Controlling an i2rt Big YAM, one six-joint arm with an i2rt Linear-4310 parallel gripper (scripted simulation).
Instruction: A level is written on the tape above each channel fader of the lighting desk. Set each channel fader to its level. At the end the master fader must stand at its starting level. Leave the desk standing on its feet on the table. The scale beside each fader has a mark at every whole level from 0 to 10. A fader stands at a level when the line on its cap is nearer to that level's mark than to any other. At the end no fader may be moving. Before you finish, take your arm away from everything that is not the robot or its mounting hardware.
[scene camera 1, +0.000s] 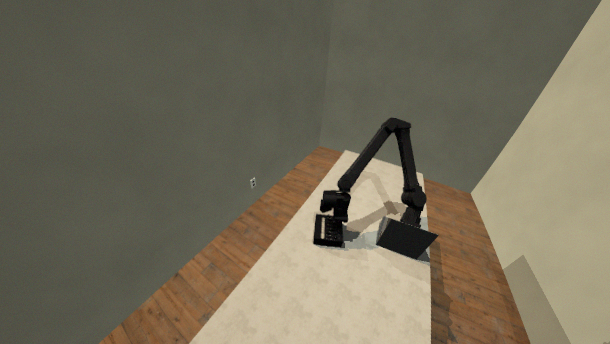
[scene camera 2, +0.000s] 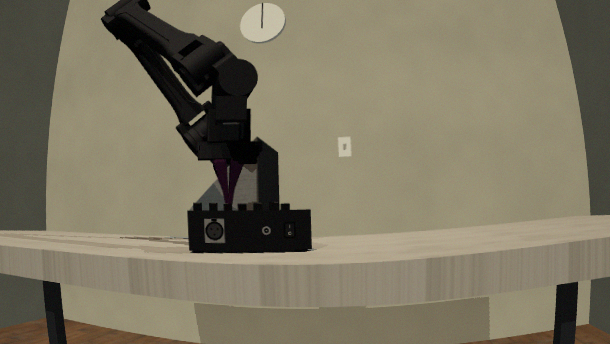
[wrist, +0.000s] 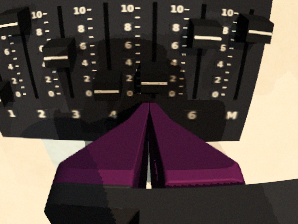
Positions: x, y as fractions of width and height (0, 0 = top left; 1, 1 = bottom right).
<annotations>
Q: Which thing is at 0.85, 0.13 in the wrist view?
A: A master fader.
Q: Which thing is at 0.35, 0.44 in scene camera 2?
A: The gripper.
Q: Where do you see the gripper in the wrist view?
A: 0.50, 0.50
</annotations>
